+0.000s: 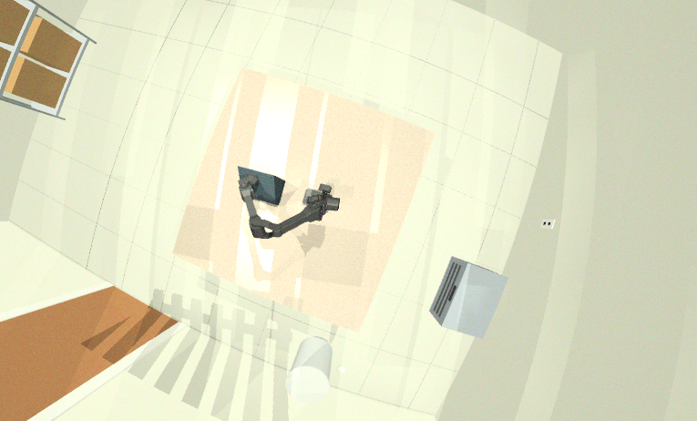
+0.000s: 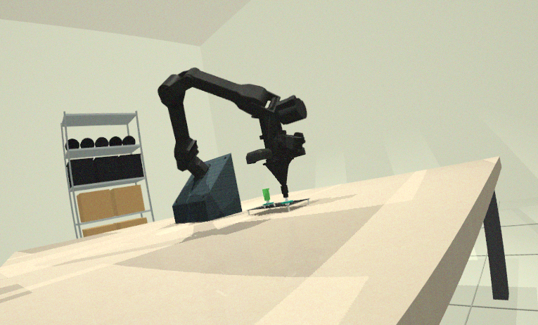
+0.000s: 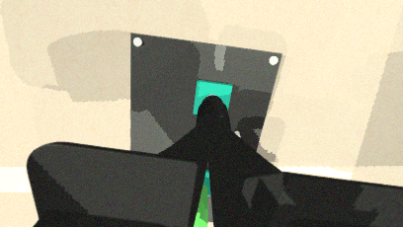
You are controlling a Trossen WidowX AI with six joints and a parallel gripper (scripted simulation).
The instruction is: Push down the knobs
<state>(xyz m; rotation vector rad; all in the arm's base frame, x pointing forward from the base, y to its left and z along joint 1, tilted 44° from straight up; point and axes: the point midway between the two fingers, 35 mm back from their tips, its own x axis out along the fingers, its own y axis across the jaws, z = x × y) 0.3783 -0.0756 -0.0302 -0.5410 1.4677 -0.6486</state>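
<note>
My gripper tip is 3 cm above the teal potentiometer. Also, from my gripper tip: green knob 7 cm behind, 1 cm below.
</note>
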